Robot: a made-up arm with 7 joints. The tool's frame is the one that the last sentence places.
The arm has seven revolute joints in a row. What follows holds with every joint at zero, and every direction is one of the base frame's. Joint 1 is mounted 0.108 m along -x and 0.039 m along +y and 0.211 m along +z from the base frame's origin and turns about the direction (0.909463, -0.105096, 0.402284). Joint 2 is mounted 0.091 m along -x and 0.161 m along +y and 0.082 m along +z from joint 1 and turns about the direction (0.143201, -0.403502, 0.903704). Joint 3 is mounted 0.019 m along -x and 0.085 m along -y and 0.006 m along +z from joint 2 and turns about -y. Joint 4 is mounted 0.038 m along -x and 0.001 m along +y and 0.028 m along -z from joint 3 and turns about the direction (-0.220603, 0.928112, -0.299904). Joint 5 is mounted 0.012 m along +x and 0.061 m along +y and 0.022 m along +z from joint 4 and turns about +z. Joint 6 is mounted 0.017 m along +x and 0.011 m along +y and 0.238 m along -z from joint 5 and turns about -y. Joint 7 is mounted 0.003 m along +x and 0.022 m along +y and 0.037 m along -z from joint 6 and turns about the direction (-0.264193, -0.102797, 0.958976). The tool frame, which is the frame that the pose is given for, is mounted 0.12 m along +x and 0.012 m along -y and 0.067 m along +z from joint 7; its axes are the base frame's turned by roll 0, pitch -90 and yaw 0 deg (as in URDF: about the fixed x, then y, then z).
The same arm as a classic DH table. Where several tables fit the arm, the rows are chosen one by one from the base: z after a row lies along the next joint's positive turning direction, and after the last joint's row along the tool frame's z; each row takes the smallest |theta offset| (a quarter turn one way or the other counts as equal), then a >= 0, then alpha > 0; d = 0 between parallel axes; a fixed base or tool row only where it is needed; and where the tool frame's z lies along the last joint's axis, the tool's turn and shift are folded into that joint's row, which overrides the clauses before.
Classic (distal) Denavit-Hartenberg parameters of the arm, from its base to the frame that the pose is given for. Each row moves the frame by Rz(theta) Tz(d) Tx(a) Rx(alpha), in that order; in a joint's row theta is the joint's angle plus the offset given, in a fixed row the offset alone. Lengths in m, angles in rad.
base (fixed): a 0.0263; alpha 1.1568; d 0.2601; theta offset 1.4557
joint 1: a 0.1872; alpha -1.0049; d -0.2128; theta offset 0.4728
joint 2: a 0.0197; alpha -1.1555; d 0.048; theta offset 1.4262
joint 3: a 0.014; alpha -2.7601; d 0.1951; theta offset -0.4771
joint 4: a -0.0258; alpha -1.8754; d 0.1804; theta offset -0.6702
joint 5: a -0.017; alpha -1.5708; d -0.1982; theta offset -0.2334
joint 6: a 0.0069; alpha 1.4678; d -0.0292; theta offset 0.2688
joint 7: a 0.0048; alpha 1.3034; d 0.0337; theta offset 1.5425
tool (fixed): a 0; alpha 0; d -0.1386; theta offset 1.6776

